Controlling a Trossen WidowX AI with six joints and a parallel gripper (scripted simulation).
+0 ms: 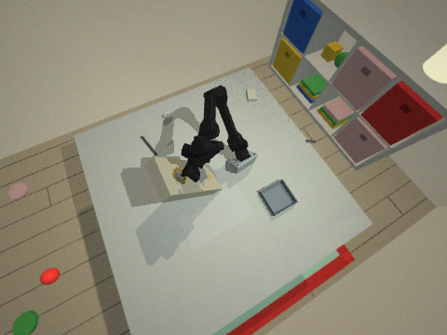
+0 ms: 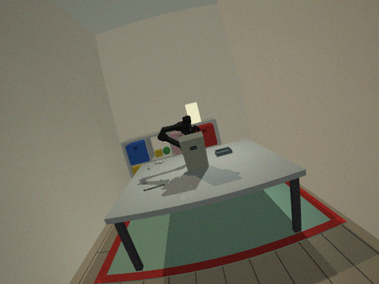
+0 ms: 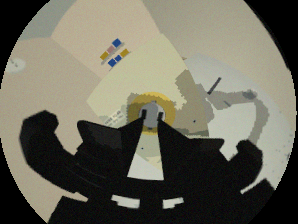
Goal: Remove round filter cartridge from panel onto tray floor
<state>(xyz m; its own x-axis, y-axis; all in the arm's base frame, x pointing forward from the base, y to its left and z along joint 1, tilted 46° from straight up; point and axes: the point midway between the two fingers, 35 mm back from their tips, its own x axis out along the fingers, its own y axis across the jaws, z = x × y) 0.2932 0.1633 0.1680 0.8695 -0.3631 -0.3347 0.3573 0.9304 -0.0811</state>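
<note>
The round grey filter cartridge lies 20 mm below my gripper tip and 20 mm ahead of it. Also, from my gripper tip: beige service panel 90 mm below, 20 mm behind; small white cylinder 490 mm to the right, 230 mm below, 80 mm behind; grey tray 400 mm behind, 290 mm to the left, 240 mm below.
</note>
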